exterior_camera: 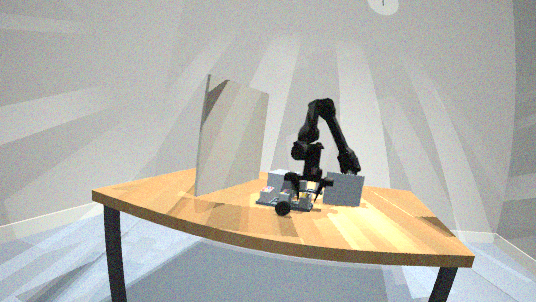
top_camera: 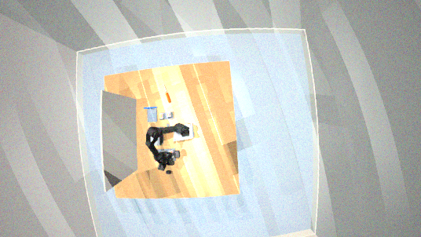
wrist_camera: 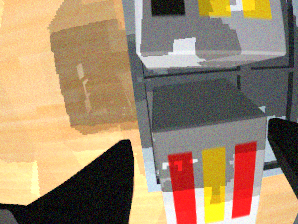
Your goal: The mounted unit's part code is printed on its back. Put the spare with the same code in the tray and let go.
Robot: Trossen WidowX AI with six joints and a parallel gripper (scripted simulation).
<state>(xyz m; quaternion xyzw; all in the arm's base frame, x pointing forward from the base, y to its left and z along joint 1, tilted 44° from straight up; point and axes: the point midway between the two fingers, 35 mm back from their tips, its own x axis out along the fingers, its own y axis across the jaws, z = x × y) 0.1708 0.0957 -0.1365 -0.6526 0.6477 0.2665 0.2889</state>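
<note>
My gripper tip is 20 mm below the grey spare block. The rest, counted from my gripper tip: blue-rimmed tray 370 mm to the right, 150 mm ahead, 20 mm below; mounted unit 170 mm to the right, 110 mm ahead, 30 mm above; grey panel 340 mm ahead, 210 mm to the right, 200 mm above.
</note>
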